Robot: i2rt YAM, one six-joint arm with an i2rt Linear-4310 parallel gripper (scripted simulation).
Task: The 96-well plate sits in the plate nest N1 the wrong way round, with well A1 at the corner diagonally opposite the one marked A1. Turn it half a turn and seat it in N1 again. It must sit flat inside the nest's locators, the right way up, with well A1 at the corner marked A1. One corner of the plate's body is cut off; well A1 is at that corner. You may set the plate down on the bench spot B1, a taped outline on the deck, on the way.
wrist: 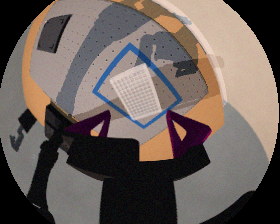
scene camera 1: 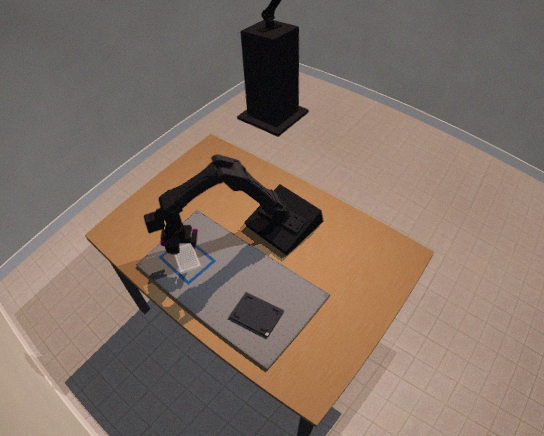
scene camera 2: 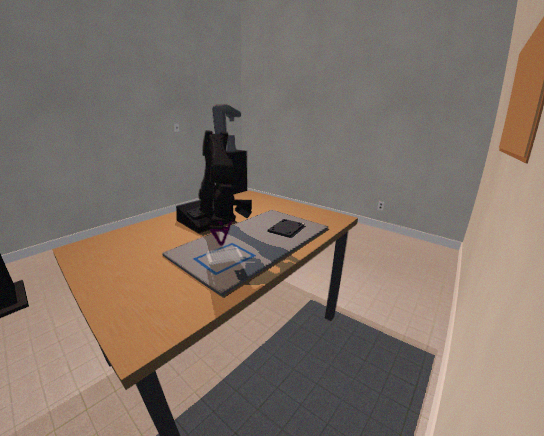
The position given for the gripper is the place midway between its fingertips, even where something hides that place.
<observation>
In view: the gripper (wrist: pixel 138 113) and a white 96-well plate (wrist: pixel 136 106).
</observation>
